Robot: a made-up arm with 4 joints. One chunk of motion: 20 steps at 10 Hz.
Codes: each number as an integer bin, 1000 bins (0 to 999) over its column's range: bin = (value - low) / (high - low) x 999, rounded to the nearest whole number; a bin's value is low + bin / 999 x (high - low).
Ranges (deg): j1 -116..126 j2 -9..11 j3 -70..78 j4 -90..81
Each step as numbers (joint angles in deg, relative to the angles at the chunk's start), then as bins.
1 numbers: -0.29 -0.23 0.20 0.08
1 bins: 478 438 474 526
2 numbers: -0.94 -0.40 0.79 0.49
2 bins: 475 430 478 529
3 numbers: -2.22 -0.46 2.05 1.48
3 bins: 470 427 486 534
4 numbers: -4.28 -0.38 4.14 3.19
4 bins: 461 431 500 544
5 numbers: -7.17 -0.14 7.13 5.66
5 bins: 449 443 521 559
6 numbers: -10.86 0.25 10.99 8.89
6 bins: 434 462 547 578
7 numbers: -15.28 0.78 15.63 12.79
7 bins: 416 489 578 601
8 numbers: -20.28 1.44 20.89 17.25
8 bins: 395 521 614 627
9 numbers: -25.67 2.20 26.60 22.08
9 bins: 373 559 652 655
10 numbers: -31.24 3.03 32.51 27.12
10 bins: 350 601 692 684
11 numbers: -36.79 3.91 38.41 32.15
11 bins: 327 645 732 714
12 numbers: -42.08 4.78 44.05 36.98
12 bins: 305 688 770 742
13 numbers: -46.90 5.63 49.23 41.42
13 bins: 285 731 805 768
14 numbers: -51.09 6.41 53.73 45.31
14 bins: 268 770 835 790
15 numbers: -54.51 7.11 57.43 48.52
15 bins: 254 805 860 809
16 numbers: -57.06 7.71 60.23 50.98
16 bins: 243 835 879 824
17 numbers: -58.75 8.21 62.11 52.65
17 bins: 236 860 892 833
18 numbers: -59.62 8.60 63.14 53.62
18 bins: 233 879 899 839
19 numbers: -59.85 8.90 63.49 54.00
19 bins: 232 894 901 841
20 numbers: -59.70 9.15 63.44 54.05
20 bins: 232 907 901 842
